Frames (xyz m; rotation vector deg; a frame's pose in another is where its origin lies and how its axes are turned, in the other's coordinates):
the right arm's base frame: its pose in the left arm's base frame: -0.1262 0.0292 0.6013 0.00 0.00 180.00
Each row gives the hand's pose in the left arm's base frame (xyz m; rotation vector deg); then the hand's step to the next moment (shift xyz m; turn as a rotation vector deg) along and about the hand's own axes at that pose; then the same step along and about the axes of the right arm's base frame.
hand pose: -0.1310 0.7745 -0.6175 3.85 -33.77 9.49
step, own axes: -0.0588 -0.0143 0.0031 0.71 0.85 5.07
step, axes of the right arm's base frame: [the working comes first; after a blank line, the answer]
step, axes of the left arm's base frame: -0.0473 -0.0224 -0.0305 -2.34 0.37 4.62

0.0473 0.0224 -0.0305 2.34 -0.37 4.62
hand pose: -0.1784 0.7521 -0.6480 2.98 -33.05 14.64
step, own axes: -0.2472 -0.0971 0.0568 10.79 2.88 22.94
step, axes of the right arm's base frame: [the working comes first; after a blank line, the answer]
step, axes of the left arm's base frame: -0.2053 -0.1562 -0.0851 -4.23 2.46 25.04

0.2053 0.1562 -0.0851 4.23 -2.46 25.04
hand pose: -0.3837 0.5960 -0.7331 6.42 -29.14 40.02
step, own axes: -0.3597 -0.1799 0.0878 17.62 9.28 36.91
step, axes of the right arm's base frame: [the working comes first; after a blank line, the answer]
step, axes of the left arm's base frame: -0.1545 -0.3720 -0.0850 -9.62 7.65 40.10

0.1545 0.3720 -0.0850 9.62 -7.65 40.10
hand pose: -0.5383 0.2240 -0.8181 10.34 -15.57 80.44
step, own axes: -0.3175 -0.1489 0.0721 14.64 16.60 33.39
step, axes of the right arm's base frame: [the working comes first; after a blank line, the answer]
step, axes of the left arm's base frame: 0.0957 -0.3445 -0.0189 -16.98 7.01 35.60

-0.0957 0.3445 -0.0189 16.98 -7.01 35.60
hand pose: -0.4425 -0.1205 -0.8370 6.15 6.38 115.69
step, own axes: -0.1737 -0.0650 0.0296 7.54 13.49 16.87
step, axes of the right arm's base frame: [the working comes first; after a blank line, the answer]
step, axes of the left arm's base frame: 0.1372 -0.1272 0.0165 -13.19 1.45 18.64

-0.1372 0.1272 0.0165 13.19 -1.45 18.64
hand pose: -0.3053 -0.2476 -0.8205 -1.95 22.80 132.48
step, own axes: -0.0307 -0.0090 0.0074 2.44 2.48 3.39
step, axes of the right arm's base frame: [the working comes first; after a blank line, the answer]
step, axes of the left arm's base frame: 0.0286 -0.0134 0.0090 -3.13 1.09 3.55

-0.0286 0.0134 0.0090 3.13 -1.09 3.55
